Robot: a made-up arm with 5 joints.
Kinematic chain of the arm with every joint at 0, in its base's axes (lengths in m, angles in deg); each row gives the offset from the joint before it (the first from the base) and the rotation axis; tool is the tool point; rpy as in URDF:
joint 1: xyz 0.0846 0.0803 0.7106 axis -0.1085 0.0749 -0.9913
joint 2: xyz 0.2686 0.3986 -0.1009 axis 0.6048 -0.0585 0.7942
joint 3: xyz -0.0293 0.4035 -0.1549 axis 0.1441 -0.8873 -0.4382
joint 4: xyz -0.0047 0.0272 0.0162 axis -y
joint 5: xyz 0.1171 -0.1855 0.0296 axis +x
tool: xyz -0.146 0.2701 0.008 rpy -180 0 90
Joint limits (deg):
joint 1: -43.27..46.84
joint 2: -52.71..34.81
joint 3: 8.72..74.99
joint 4: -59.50..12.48
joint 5: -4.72..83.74
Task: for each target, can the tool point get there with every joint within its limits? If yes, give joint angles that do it. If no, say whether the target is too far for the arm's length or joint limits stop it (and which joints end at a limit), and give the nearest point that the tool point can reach.
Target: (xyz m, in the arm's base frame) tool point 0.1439 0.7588 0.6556
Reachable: yes | joints 7.76 6.09 58.24 -16.14 76.16
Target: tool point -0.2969 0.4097 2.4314
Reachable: no: too far | nearest point -0.2605 0.5890 0.8931 | short by 1.549 m
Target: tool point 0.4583 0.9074 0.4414
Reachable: yes | joints -0.40 -41.46 50.15 -17.51 37.51
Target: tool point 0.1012 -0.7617 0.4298
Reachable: no: joint limits stop it (at a limit: joint 1, joint 2, joint 3, joint 4, joint 5) | nearest point 0.7977 -0.0169 0.5067 | short by 1.023 m
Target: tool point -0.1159 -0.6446 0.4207
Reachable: no: joint limits stop it (at a limit: joint 1, joint 2, joint 3, joint 5) | nearest point -0.3808 0.3447 0.6528 | short by 1.050 m
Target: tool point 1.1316 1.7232 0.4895
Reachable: no: too far | nearest point 0.5806 0.8914 0.4699 | short by 0.998 m
